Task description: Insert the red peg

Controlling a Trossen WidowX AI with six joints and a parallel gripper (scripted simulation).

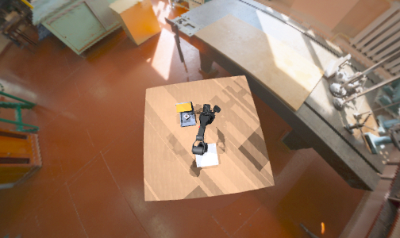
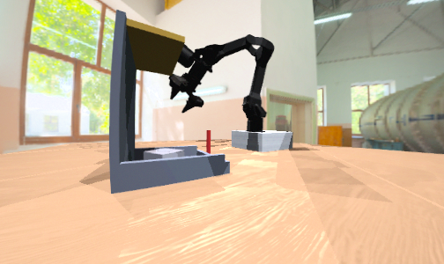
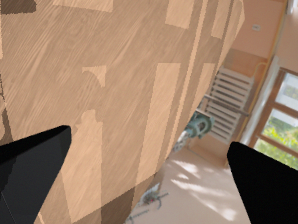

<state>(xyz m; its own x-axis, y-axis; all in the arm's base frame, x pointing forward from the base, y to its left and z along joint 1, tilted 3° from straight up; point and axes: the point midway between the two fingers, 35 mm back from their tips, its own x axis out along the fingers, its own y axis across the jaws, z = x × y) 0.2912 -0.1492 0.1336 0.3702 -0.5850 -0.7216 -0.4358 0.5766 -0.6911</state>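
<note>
Now: gripper tip 80 mm past the red peg, 180 mm to the right of it and 150 mm above it. The rest, counted from my gripper tip: back wall 130 mm ahead, 310 mm to the left, 70 mm below; yellow-brown roof 80 mm ahead, 310 mm to the left, 40 mm above.
</note>
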